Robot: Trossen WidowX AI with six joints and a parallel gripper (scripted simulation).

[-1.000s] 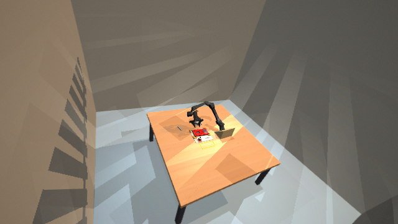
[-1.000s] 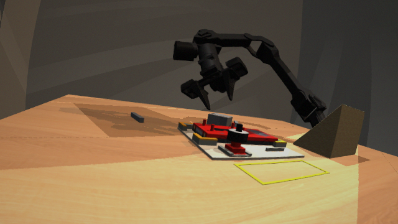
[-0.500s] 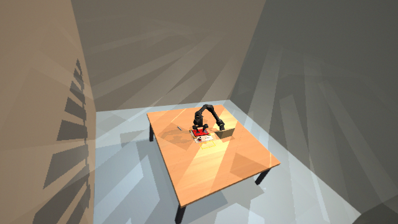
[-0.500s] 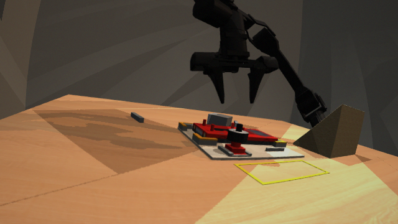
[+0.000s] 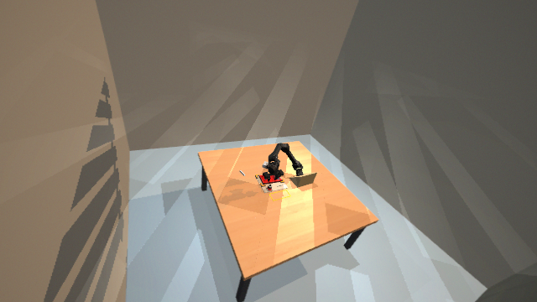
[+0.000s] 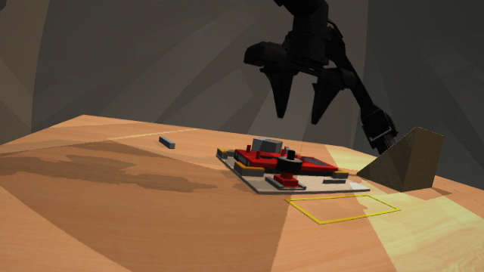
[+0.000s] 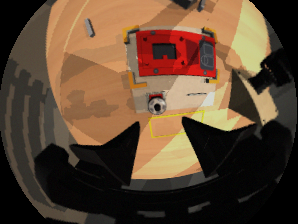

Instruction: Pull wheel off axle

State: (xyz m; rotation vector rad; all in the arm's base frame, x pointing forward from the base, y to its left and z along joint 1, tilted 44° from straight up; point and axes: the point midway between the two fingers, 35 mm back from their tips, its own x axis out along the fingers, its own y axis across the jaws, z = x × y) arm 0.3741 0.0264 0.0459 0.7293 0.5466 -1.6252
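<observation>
Now: the wheel 70 mm below my gripper tip. The rest, counted from my gripper tip: upright axle 70 mm below; then grey box 290 mm to the right, 170 mm behind, 90 mm below; then small bar 290 mm to the right, 120 mm ahead, 100 mm below.
</observation>
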